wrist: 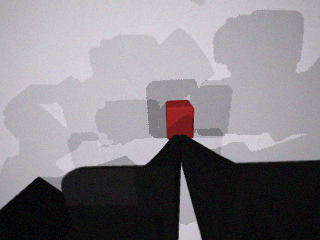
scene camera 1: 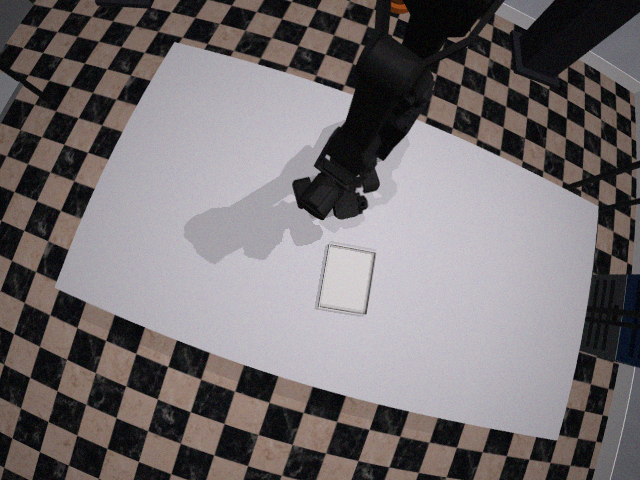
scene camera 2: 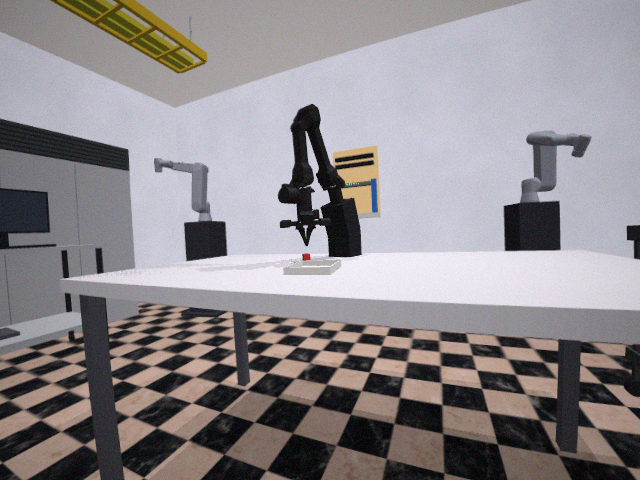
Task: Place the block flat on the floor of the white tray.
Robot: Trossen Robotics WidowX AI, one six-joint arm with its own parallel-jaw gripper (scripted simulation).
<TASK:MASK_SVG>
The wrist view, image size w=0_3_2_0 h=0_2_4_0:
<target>gripper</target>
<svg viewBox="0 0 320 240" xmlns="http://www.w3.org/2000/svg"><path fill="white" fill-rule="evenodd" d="M61 182L62 193L73 220L73 225L64 240L179 240L181 164L202 240L320 240L320 160L235 163L186 135L173 135L146 165L78 167L68 172Z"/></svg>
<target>red block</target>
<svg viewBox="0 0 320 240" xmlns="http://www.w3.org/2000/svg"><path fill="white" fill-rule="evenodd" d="M167 101L167 139L170 140L173 135L186 135L193 138L194 107L188 100Z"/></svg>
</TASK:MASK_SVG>
